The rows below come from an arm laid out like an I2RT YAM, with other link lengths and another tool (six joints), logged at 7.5 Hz.
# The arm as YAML. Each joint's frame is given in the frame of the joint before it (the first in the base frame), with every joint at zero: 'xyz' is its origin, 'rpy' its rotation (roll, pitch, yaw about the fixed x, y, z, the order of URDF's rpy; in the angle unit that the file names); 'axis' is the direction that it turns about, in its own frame. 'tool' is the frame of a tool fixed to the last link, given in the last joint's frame.
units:
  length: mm
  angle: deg
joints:
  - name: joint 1
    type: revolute
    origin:
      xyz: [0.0, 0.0, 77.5]
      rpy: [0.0, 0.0, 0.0]
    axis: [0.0, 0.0, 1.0]
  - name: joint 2
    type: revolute
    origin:
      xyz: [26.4, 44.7, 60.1]
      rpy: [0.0, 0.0, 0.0]
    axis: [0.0, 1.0, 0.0]
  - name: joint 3
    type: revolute
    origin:
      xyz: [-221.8, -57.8, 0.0]
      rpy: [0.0, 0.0, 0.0]
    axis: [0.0, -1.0, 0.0]
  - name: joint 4
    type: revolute
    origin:
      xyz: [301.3, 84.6, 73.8]
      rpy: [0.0, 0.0, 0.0]
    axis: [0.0, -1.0, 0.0]
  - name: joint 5
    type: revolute
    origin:
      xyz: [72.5, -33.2, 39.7]
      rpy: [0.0, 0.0, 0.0]
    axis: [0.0, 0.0, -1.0]
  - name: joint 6
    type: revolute
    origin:
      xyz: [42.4, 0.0, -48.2]
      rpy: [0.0, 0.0, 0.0]
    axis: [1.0, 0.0, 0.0]
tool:
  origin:
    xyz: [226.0, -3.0, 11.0]
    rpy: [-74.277, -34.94, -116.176]
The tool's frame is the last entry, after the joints.
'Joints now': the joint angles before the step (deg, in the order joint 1, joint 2, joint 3, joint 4, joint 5, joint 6). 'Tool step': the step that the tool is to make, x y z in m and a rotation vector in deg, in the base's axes. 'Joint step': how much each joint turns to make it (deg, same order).
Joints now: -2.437 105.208 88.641 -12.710 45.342 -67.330
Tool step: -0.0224 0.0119 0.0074 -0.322 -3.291 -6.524
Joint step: 3.822 0.002 -0.004 -2.659 9.069 7.778
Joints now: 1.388 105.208 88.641 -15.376 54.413 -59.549
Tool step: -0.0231 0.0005 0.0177 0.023 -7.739 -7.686
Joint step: 2.424 0.005 -0.017 -0.700 8.741 9.877
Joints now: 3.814 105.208 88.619 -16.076 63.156 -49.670
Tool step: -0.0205 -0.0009 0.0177 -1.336 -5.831 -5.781
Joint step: 1.573 0.005 0.036 -0.031 7.168 6.208
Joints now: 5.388 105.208 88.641 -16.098 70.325 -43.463
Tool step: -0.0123 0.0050 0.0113 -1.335 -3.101 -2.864
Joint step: 1.426 0.014 0.009 0.016 4.507 3.071
